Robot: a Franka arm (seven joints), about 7 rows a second.
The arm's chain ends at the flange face. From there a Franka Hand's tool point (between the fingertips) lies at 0.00 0.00 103.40 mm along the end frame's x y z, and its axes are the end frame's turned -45 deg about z.
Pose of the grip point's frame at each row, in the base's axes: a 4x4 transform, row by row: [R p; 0 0 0 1], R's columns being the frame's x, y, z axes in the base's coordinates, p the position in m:
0.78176 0.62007 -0.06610 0.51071; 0.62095 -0.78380 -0.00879 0.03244; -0.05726 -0.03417 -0.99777 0.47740; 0 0 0 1
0.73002 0.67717 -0.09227 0.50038; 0.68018 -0.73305 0.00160 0.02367; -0.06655 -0.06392 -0.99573 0.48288; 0 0 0 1
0.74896 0.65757 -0.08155 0.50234; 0.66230 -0.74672 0.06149 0.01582; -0.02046 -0.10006 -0.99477 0.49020; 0 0 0 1
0.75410 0.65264 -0.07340 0.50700; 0.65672 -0.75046 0.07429 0.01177; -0.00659 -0.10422 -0.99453 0.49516; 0 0 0 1
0.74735 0.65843 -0.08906 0.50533; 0.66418 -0.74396 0.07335 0.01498; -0.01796 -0.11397 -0.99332 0.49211; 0 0 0 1
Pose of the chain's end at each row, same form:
0.99124 -0.11433 -0.06610 0.51754; -0.11515 -0.99331 -0.00879 0.03335; -0.06465 0.01633 -0.99777 0.58057; 0 0 0 1
0.99503 -0.03737 -0.09227 0.50992; -0.03738 -0.99930 0.00160 0.02350; -0.09226 0.00186 -0.99573 0.58584; 0 0 0 1
0.99457 -0.06462 -0.08155 0.51077; -0.05969 -0.99633 0.06149 0.00946; -0.08522 -0.05629 -0.99477 0.59306; 0 0 0 1
0.99472 -0.07174 -0.07340 0.51459; -0.06628 -0.99503 0.07429 0.00409; -0.07835 -0.06903 -0.99453 0.59799; 0 0 0 1
0.99404 -0.06288 -0.08906 0.51454; -0.05641 -0.99571 0.07335 0.00740; -0.09329 -0.06789 -0.99332 0.59482; 0 0 0 1

